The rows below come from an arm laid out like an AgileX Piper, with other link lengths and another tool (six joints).
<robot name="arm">
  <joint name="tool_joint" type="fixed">
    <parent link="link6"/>
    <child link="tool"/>
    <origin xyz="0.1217 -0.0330 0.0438" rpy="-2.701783 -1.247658 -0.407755"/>
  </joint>
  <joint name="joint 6" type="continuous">
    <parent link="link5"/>
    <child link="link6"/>
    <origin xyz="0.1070 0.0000 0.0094" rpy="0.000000 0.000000 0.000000"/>
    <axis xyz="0.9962 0 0.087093"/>
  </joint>
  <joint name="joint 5" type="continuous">
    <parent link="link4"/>
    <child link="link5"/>
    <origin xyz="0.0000 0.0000 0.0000" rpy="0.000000 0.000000 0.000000"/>
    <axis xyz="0 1 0"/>
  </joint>
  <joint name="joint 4" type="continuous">
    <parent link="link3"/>
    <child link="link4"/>
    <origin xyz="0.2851 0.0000 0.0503" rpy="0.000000 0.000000 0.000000"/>
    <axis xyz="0.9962 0 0.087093"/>
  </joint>
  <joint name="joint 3" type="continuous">
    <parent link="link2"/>
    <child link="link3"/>
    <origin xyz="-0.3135 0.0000 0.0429" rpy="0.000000 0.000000 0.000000"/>
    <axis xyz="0 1 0"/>
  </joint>
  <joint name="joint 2" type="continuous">
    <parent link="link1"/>
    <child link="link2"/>
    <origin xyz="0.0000 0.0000 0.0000" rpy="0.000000 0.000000 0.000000"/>
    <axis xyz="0 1 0"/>
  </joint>
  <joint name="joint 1" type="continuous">
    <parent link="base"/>
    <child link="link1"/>
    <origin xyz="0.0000 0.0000 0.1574" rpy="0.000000 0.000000 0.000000"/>
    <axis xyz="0 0 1"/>
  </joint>
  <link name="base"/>
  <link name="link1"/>
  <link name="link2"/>
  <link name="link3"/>
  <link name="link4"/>
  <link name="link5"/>
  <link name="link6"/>
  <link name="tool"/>
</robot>
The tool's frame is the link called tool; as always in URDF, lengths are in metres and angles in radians. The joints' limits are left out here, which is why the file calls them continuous.
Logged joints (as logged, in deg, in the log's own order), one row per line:
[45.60, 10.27, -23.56, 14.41, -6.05, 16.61]
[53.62, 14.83, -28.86, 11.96, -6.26, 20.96]
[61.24, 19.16, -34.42, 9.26, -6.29, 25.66]
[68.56, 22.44, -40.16, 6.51, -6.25, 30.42]
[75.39, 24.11, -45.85, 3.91, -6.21, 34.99]
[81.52, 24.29, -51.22, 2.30, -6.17, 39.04]
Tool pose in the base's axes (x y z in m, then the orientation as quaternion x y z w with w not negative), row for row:
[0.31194, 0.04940, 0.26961, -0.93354, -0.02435, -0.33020, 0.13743]
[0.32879, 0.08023, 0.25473, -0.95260, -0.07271, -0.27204, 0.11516]
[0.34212, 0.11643, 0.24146, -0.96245, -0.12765, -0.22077, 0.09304]
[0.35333, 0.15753, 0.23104, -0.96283, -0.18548, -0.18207, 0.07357]
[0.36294, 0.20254, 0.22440, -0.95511, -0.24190, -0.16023, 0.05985]
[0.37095, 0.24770, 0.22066, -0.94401, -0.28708, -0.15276, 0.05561]
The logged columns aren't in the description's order. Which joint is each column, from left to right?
Columns, left to right: joint 2, joint 5, joint 3, joint 6, joint 4, joint 1.
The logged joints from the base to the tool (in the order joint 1, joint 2, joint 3, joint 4, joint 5, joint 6), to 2 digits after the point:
[16.61, 45.60, -23.56, -6.05, 10.27, 14.41]
[20.96, 53.62, -28.86, -6.26, 14.83, 11.96]
[25.66, 61.24, -34.42, -6.29, 19.16, 9.26]
[30.42, 68.56, -40.16, -6.25, 22.44, 6.51]
[34.99, 75.39, -45.85, -6.21, 24.11, 3.91]
[39.04, 81.52, -51.22, -6.17, 24.29, 2.30]

